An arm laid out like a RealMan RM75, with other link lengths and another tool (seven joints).
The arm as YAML. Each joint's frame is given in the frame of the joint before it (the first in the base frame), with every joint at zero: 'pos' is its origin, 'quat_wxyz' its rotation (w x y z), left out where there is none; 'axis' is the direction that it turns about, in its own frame. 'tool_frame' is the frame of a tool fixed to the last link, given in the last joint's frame.
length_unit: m
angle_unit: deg
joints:
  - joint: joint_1
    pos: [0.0, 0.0, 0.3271]
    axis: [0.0, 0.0, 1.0]
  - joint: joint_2
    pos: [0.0, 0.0, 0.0]
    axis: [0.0, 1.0, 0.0]
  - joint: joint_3
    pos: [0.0, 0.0, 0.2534]
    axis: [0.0, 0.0, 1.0]
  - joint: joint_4
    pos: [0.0, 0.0, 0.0]
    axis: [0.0, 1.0, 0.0]
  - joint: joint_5
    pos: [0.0, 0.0, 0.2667]
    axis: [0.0, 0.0, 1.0]
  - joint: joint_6
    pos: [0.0, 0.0, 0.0]
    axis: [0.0, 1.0, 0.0]
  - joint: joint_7
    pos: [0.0, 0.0, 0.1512]
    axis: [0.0, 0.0, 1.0]
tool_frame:
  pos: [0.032, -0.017, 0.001]
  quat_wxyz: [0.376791, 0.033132, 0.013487, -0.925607]
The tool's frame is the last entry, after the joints.
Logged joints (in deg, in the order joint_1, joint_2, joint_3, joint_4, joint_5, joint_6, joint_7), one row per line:
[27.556 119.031 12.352 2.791 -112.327 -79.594 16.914]
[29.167 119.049 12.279 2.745 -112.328 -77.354 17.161]
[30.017 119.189 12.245 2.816 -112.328 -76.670 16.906]
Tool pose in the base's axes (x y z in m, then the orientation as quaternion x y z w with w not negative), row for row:
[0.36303 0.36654 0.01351 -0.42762 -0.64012 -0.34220 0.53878]
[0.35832 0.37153 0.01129 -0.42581 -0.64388 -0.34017 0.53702]
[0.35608 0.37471 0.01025 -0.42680 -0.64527 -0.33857 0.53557]
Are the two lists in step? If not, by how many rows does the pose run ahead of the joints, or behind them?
The pose runs 1 row ahead of the joints: the pose in row i belongs to the joints in row i + 1.
